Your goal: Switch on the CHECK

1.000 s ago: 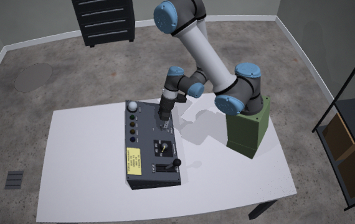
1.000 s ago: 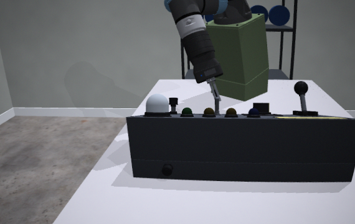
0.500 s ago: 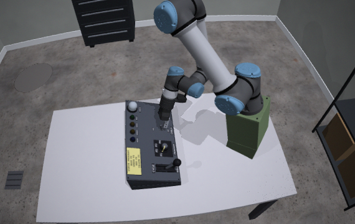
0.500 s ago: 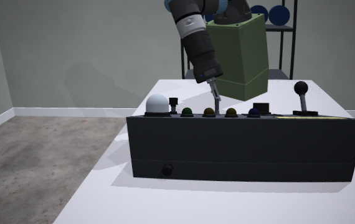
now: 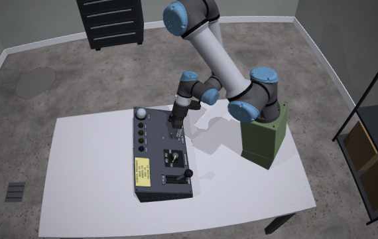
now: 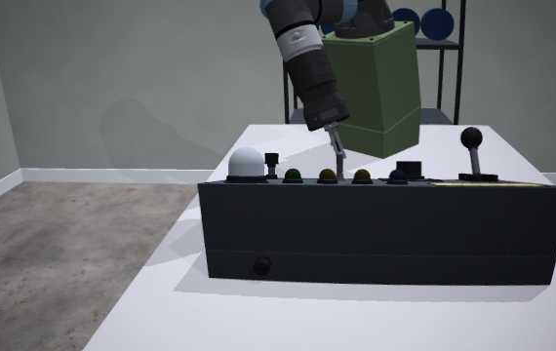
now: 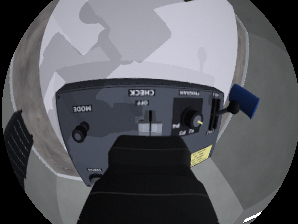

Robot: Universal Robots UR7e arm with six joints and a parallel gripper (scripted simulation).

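My gripper is now 3 cm short of the thin metal toggle, 1 cm to the left of it and 2 cm above it. Also, from my hand: dark console 7 cm ahead, 5 cm to the left, 4 cm below; then ball-topped lever 6 cm ahead, 23 cm to the left, 1 cm below; then rotary selector 6 cm ahead, 12 cm to the left, 2 cm below.
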